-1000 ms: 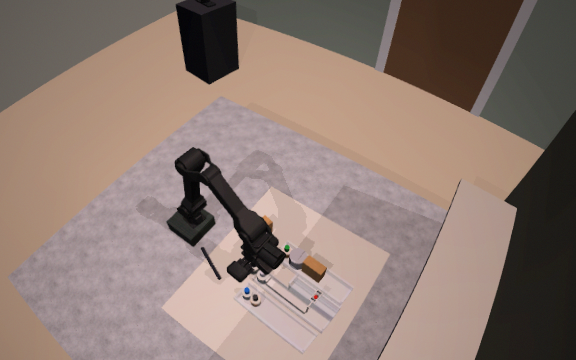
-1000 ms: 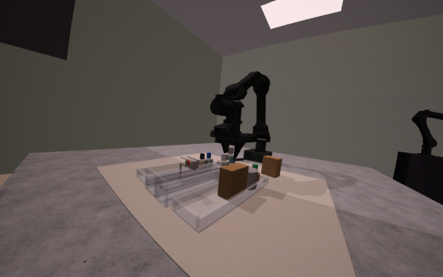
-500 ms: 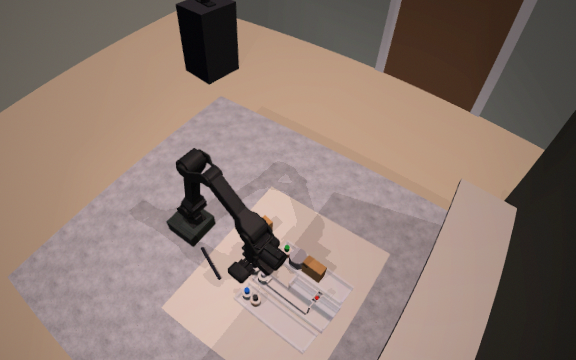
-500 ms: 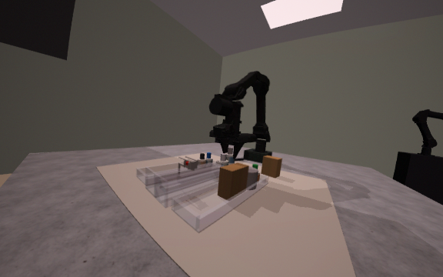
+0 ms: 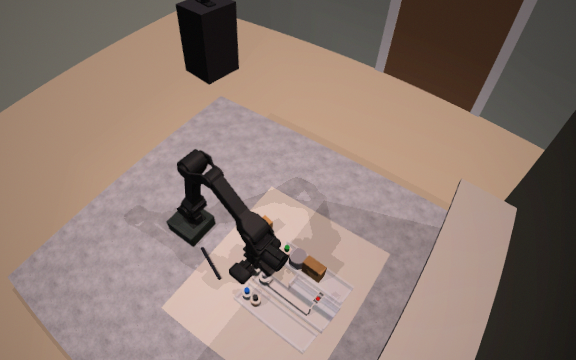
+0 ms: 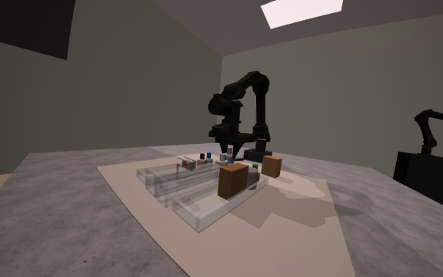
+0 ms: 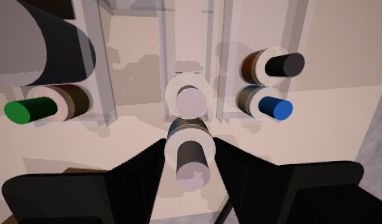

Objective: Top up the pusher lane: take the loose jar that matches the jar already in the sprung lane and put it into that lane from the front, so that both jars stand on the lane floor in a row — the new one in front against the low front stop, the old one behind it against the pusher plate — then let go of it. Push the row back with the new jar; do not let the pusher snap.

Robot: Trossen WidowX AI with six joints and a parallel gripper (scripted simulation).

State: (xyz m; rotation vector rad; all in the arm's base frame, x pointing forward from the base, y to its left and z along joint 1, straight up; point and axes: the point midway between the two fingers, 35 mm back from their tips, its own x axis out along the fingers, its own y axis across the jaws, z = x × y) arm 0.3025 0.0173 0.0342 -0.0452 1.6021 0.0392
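My gripper tip is now 13 cm to the right of the grey cylinder, 7 cm short of it and 2 cm above it. The rest, counted from my gripper tip: brown box: 14 cm to the left, 14 cm ahead, 1 cm below; black stick: 14 cm behind, 8 cm to the right, 5 cm below; pale pusher piece: 15 cm ahead, 4 cm to the left.
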